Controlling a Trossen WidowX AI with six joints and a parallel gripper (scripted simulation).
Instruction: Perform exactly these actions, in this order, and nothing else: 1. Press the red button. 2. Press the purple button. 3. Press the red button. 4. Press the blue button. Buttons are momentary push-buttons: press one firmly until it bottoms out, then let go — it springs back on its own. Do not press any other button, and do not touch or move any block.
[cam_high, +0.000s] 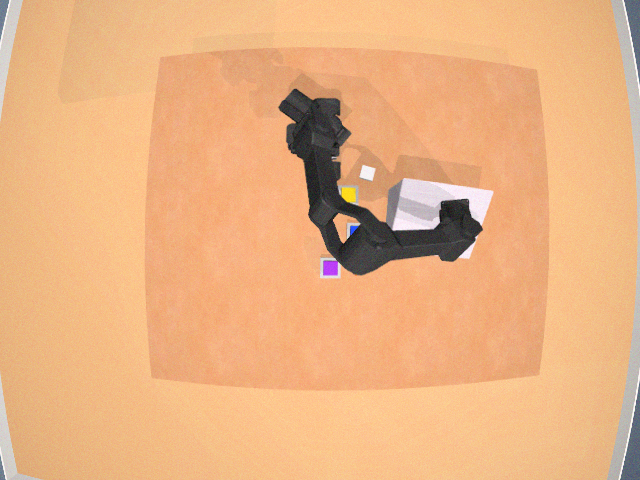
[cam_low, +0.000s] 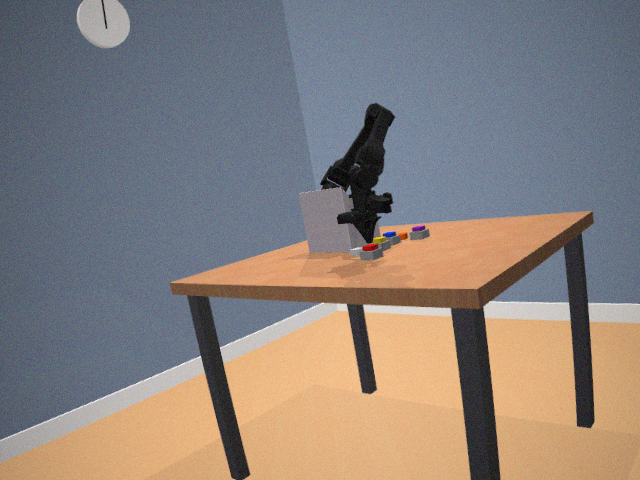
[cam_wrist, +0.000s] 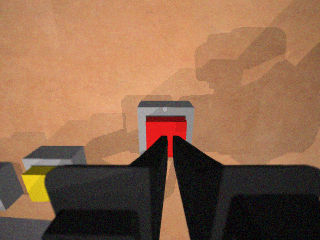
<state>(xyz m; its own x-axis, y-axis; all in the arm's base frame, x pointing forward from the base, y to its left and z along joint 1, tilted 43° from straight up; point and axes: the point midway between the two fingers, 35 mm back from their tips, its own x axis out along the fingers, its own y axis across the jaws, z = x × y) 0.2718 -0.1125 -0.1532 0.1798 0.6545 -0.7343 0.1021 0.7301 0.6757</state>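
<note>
My gripper tip is now 10 mm above the red button. Round my gripper tip: blue button 50 mm behind, 210 mm to the left, 10 mm below; then small white block 90 mm behind, 70 mm to the left, 40 mm below; then yellow button 40 mm behind, 120 mm to the left, 10 mm below.
</note>
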